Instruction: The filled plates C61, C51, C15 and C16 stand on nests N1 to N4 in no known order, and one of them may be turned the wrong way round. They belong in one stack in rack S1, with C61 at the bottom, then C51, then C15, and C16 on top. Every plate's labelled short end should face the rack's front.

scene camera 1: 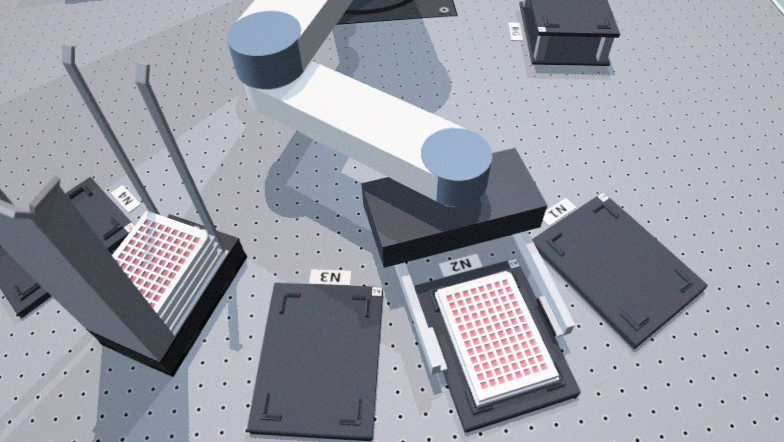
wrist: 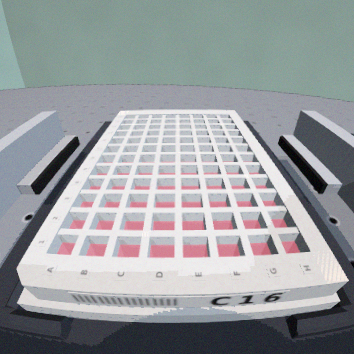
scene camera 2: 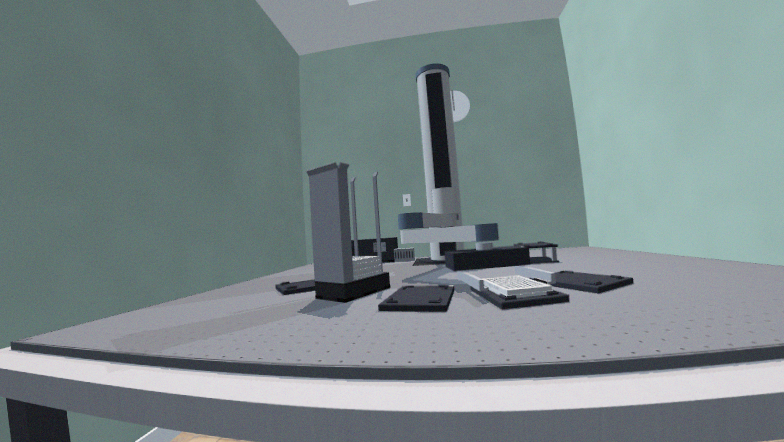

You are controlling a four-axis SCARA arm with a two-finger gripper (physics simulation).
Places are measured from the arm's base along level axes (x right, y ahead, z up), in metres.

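Pixels of known places: gripper, fingertip midpoint: [scene camera 1: 504,349] [wrist: 178,124] [scene camera 2: 518,282].
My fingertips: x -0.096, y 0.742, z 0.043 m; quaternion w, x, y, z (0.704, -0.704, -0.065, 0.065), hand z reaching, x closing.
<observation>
Ahead of a thing's pixels: the offset from my fingertips to its middle.
A white plate labelled C16 @[dx +0.004, dy -0.023, dz -0.011 m] [scene camera 1: 494,329] [scene camera 2: 518,286] [wrist: 245,299] with red wells sits flat on nest N2 @[dx +0.004, dy -0.023, dz -0.021 m] [scene camera 1: 516,407] [scene camera 2: 527,301]. Its labelled short end faces the wrist camera. My gripper [scene camera 1: 500,348] [scene camera 2: 516,281] [wrist: 178,124] is open and low around C16, one finger along each long side. In the wrist view both pads stand apart from the plate. Rack S1 @[dx +0.346, dy -0.105, dz +0.116 m] [scene camera 1: 205,318] [scene camera 2: 329,225] holds a stack of white plates [scene camera 1: 164,263] [scene camera 2: 366,266], the top one with red wells. The stack's labels cannot be read, and a rack panel hides part of it.
Nests N1 @[dx -0.156, dy -0.096, dz -0.022 m] [scene camera 1: 620,269] [scene camera 2: 592,281] and N3 @[dx +0.184, dy -0.022, dz -0.022 m] [scene camera 1: 318,356] [scene camera 2: 417,299] are bare, on either side of N2. Nest N4 @[dx +0.503, dy -0.197, dz -0.021 m] [scene camera 1: 104,214] [scene camera 2: 293,287] is partly hidden behind the tall rack. A black stand marked RG @[dx -0.214, dy -0.530, dz +0.002 m] [scene camera 1: 570,27] is at the back right.
</observation>
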